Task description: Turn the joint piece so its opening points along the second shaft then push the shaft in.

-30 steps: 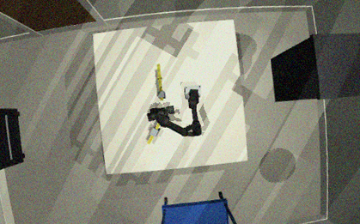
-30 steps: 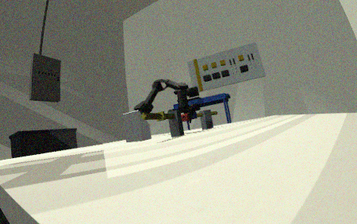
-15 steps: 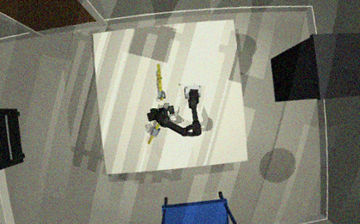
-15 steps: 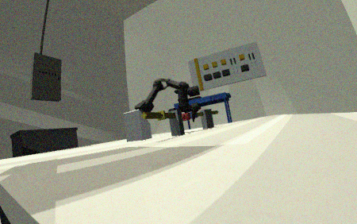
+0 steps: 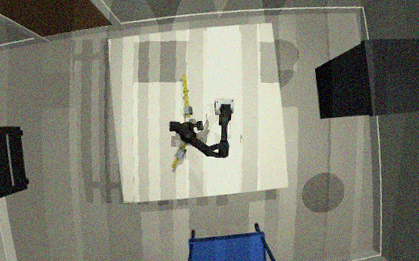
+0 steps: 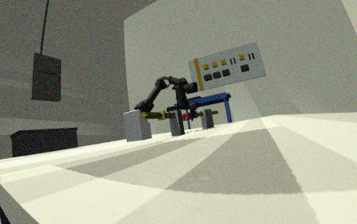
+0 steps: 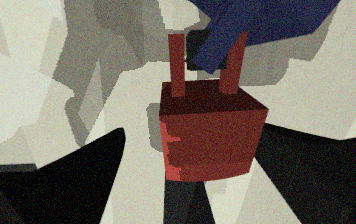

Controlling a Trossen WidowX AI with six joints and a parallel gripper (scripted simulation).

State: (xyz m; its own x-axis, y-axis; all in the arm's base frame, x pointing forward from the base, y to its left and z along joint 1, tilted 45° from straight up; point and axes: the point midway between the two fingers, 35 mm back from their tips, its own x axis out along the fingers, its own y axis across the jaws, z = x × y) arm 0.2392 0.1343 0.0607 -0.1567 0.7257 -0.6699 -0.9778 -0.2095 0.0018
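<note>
My gripper tip is now 3 cm below the red joint piece and 2 cm to the right of it.
</note>
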